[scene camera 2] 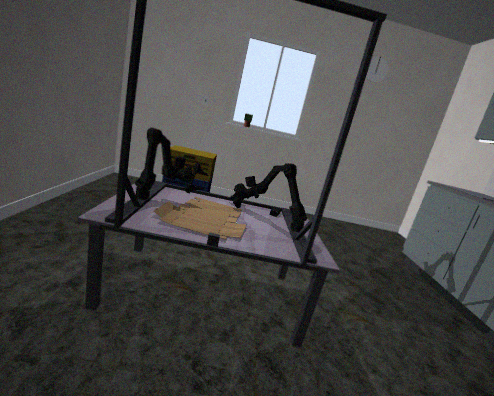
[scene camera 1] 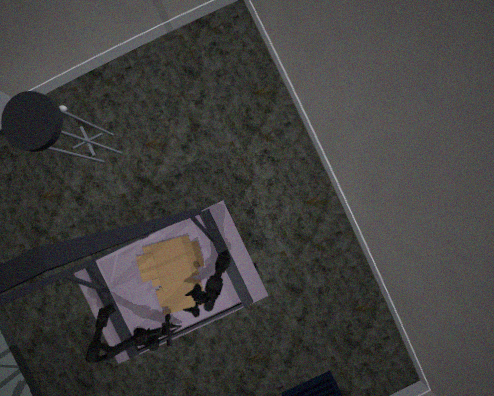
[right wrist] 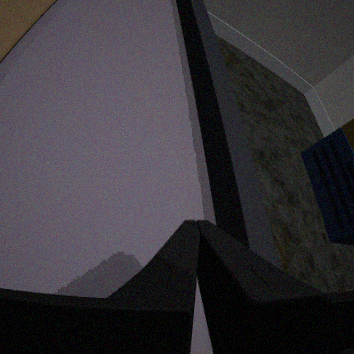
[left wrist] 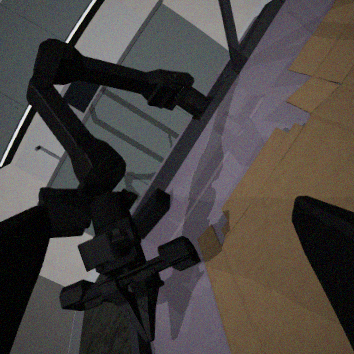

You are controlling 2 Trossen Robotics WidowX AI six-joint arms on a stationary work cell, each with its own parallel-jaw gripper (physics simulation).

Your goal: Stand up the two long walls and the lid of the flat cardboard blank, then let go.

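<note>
The flat tan cardboard blank lies on the purple table. Its panels lie flat; one small corner flap is tipped up a little. My left gripper is open and empty, low over one end of the blank; one of its fingers shows in the left wrist view. My right gripper is shut on nothing. It points down at bare table just off the blank's corner.
A black frame stands around the table. Small black blocks sit at the table's edges. A yellow and blue box stands behind the table. A stool and a grey cabinet stand on the floor.
</note>
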